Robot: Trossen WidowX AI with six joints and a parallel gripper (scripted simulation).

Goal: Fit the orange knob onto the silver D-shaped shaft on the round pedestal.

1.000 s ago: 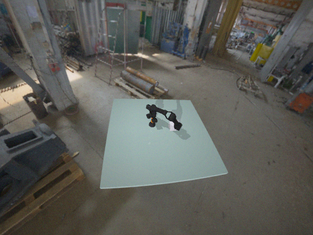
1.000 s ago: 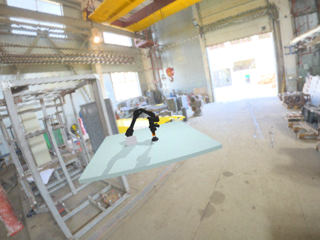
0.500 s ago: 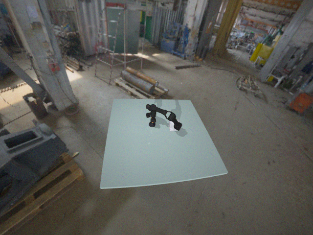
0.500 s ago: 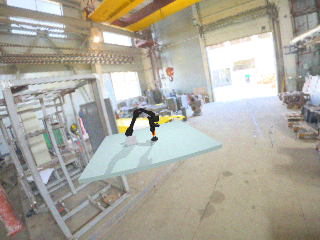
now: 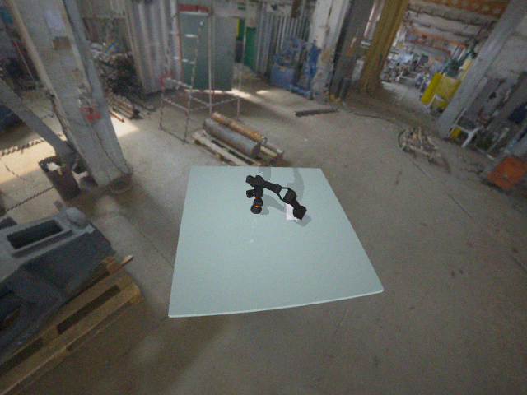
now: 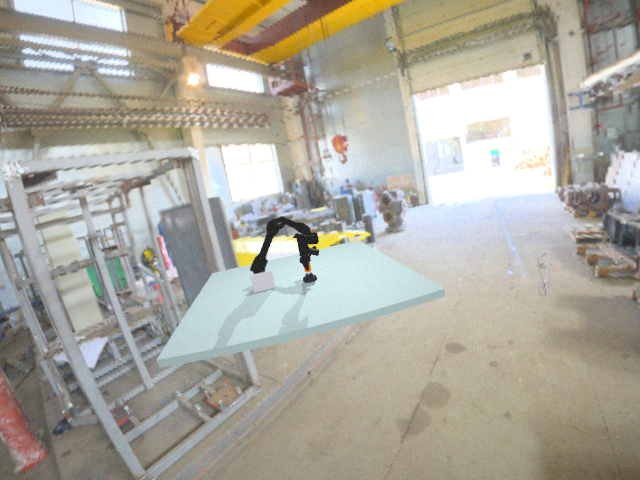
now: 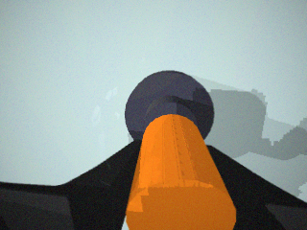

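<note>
Right now the orange knob is 30 mm above my gripper tip. From my gripper tip the other things lie so: dark round pedestal (40 mm below).
</note>
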